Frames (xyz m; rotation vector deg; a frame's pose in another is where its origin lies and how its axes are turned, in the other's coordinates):
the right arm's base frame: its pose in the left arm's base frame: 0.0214 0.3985 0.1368 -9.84 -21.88 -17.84
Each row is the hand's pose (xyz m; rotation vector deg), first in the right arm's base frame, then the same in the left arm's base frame.
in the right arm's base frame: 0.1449 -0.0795 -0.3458 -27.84 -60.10 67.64
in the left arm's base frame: 0.2400 0.2086 -0.1143 -57.42 -65.77 52.78
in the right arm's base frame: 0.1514 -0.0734 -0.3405 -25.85 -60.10 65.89
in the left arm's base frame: 0.2460 0.2138 -0.1076 -55.24 -66.47 51.29
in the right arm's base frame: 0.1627 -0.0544 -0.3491 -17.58 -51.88 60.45
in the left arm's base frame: 0.2651 0.2267 -0.1130 -45.12 -61.09 45.65
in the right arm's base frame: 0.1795 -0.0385 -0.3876 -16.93 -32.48 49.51
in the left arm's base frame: 0.2982 0.2286 -0.1433 -39.89 -44.54 31.82
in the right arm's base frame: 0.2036 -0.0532 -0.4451 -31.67 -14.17 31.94
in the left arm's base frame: 0.3340 0.1957 -0.1849 -48.57 -26.83 9.57
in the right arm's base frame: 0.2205 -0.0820 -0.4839 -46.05 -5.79 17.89
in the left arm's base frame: 0.3526 0.1555 -0.2107 -58.89 -17.55 -7.57
